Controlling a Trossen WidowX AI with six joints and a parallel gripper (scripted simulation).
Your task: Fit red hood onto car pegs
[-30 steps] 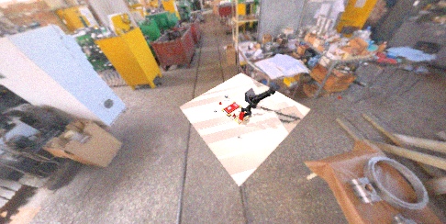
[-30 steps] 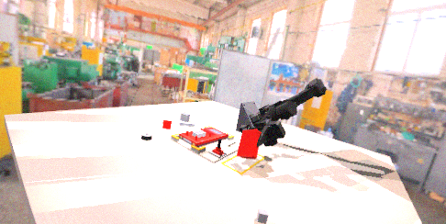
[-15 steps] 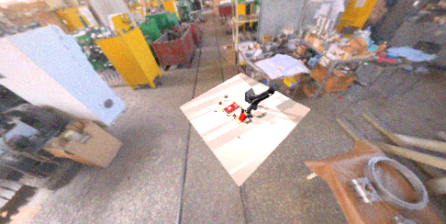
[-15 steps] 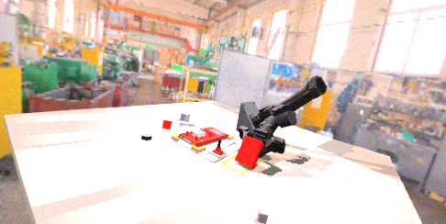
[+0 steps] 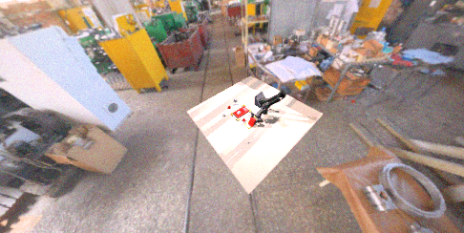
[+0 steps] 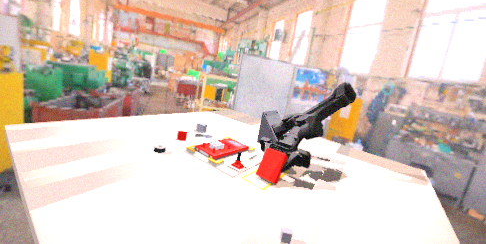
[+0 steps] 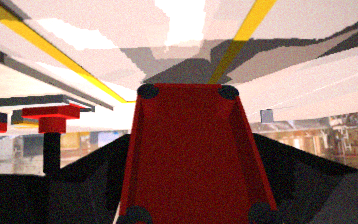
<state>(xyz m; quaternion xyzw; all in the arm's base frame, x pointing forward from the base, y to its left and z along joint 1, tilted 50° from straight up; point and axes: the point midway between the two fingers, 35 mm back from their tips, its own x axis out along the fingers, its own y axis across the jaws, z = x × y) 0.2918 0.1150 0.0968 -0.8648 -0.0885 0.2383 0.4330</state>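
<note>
My gripper tip is 1 cm below the red hood.
</note>
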